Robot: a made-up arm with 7 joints. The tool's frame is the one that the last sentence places.
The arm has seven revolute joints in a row. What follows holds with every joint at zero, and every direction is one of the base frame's. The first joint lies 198 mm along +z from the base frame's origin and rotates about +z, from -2.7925 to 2.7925 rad. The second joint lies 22.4 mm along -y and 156.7 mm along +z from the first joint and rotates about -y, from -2.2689 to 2.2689 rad. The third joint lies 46.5 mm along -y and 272.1 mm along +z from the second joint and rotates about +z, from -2.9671 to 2.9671 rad. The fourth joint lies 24.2 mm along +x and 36.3 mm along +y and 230.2 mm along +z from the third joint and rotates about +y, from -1.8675 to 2.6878 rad. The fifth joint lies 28.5 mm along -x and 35.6 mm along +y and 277.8 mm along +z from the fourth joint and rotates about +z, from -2.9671 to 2.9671 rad. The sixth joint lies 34.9 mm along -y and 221 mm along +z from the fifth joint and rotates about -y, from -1.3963 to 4.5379 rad. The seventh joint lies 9.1 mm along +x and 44.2 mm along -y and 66.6 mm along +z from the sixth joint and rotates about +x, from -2.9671 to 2.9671 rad. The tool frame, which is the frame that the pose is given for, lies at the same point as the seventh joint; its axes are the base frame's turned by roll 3.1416, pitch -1.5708 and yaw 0 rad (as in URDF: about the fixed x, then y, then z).
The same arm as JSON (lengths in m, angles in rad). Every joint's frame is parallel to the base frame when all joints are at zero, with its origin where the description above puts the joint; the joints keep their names.
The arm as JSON. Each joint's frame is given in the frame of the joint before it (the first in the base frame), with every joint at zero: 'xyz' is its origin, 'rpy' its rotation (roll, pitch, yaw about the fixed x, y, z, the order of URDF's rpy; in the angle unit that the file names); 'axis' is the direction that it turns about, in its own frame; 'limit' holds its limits. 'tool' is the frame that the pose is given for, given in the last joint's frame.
{"units": {"length": "m", "angle": "rad"}, "joints": [
  {"name": "joint 1", "type": "revolute", "origin": {"xyz": [0.0, 0.0, 0.198], "rpy": [0.0, 0.0, 0.0]}, "axis": [0.0, 0.0, 1.0], "limit": {"lower": -2.7925, "upper": 2.7925}},
  {"name": "joint 2", "type": "revolute", "origin": {"xyz": [0.0, -0.0224, 0.1567], "rpy": [0.0, 0.0, 0.0]}, "axis": [0.0, -1.0, 0.0], "limit": {"lower": -2.2689, "upper": 2.2689}},
  {"name": "joint 3", "type": "revolute", "origin": {"xyz": [0.0, -0.0465, 0.2721], "rpy": [0.0, 0.0, 0.0]}, "axis": [0.0, 0.0, 1.0], "limit": {"lower": -2.9671, "upper": 2.9671}},
  {"name": "joint 4", "type": "revolute", "origin": {"xyz": [0.0242, 0.0363, 0.2302], "rpy": [0.0, 0.0, 0.0]}, "axis": [0.0, 1.0, 0.0], "limit": {"lower": -1.8675, "upper": 2.6878}},
  {"name": "joint 5", "type": "revolute", "origin": {"xyz": [-0.0285, 0.0356, 0.2778], "rpy": [0.0, 0.0, 0.0]}, "axis": [0.0, 0.0, 1.0], "limit": {"lower": -2.9671, "upper": 2.9671}},
  {"name": "joint 6", "type": "revolute", "origin": {"xyz": [0.0, -0.0349, 0.221], "rpy": [0.0, 0.0, 0.0]}, "axis": [0.0, -1.0, 0.0], "limit": {"lower": -1.3963, "upper": 4.5379}},
  {"name": "joint 7", "type": "revolute", "origin": {"xyz": [0.0091, -0.0442, 0.0666], "rpy": [0.0, 0.0, 0.0]}, "axis": [1.0, 0.0, 0.0], "limit": {"lower": -2.9671, "upper": 2.9671}}
], "tool": {"origin": {"xyz": [0.0, 0.0, 0.0], "rpy": [-3.1416, -1.5708, 0.0]}}}

